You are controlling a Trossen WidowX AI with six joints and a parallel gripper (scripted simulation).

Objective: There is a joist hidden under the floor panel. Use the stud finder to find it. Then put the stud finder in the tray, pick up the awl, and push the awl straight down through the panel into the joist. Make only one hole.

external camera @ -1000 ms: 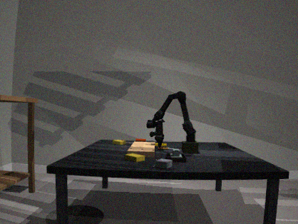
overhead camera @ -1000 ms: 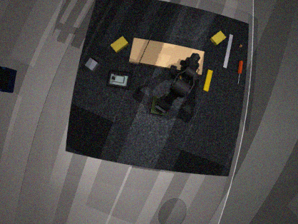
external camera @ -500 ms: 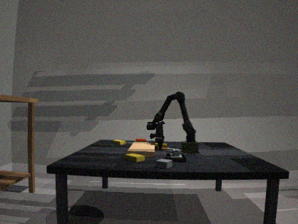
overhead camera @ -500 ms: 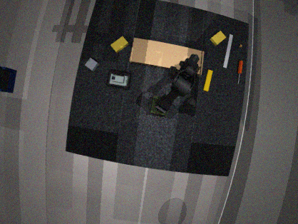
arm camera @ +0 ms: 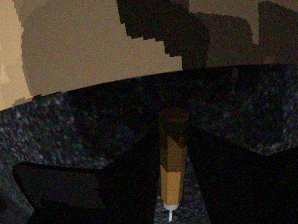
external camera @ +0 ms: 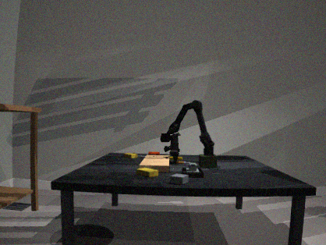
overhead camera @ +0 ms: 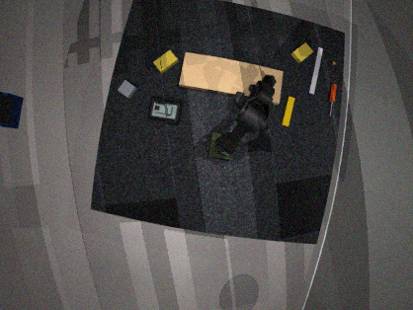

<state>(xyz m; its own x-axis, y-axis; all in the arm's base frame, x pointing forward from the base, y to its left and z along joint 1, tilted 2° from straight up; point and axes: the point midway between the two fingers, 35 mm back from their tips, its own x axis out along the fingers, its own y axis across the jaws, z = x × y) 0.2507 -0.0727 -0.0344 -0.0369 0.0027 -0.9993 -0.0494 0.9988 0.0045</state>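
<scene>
My gripper tip is 6 cm past the awl. The rest, counted from my gripper tip: yellow bar (21 cm to the right, 5 cm ahead, 1 cm above); dark grey stud finder (42 cm to the left, 16 cm behind, 5 cm above); dark tray (41 cm to the left, 15 cm behind, 1 cm above).
</scene>
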